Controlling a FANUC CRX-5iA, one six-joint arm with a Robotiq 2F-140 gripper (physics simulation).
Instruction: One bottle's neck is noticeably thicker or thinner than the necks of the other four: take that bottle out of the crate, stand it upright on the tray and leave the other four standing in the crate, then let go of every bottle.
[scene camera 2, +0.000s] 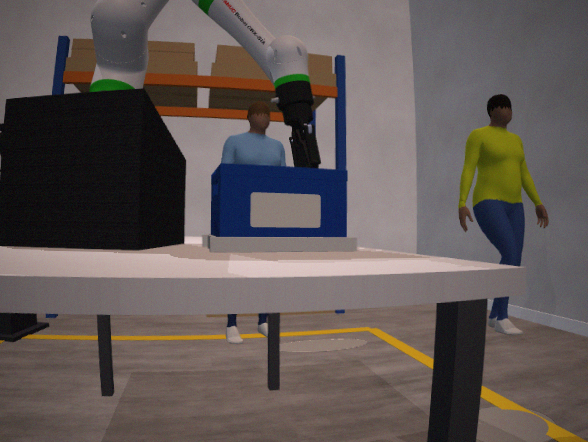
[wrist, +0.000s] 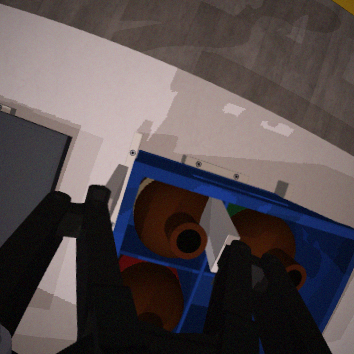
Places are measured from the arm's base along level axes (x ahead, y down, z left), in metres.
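Where they show: gripper, fingertip midpoint: (wrist: 164, 195); arm's base, origin of the base link: (scene camera 2: 108, 125).
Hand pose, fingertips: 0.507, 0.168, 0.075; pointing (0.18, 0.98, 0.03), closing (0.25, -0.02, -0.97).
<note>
Each offset is from my fingertips to the centre of the thing, as dx, dy, dz. "*": to the spot under its first point.
The blue crate @[-0.094, +0.039, -0.090] (scene camera 2: 232, 200) (wrist: 330, 305) holds brown bottles. In the wrist view one bottle @[-0.017, +0.039, -0.023] (wrist: 155, 220) stands in the upper left compartment with its round mouth facing up, a second bottle @[+0.000, +0.041, -0.115] (wrist: 265, 232) is to its right over a green patch, and a third bottle @[-0.107, +0.041, -0.050] (wrist: 155, 292) is below over a red patch. Other bottles are hidden by the gripper. I cannot tell which neck differs. My gripper (scene camera 2: 306, 164) (wrist: 164, 195) is partly open and grips nothing. Its fingertips are at the crate's top, on either side of the first bottle; the crate wall hides them in the scene view.
A dark grey tray @[* -0.073, +0.121, +0.139] (wrist: 30, 165) lies left of the crate in the wrist view. The crate stands in a pale grey frame @[* -0.072, +0.112, -0.192] (scene camera 2: 285, 244) on the white table (scene camera 2: 300, 290). A big black block (scene camera 2: 75, 175) stands left of the crate. Two people and a shelf rack (scene camera 2: 341, 115) are behind.
</note>
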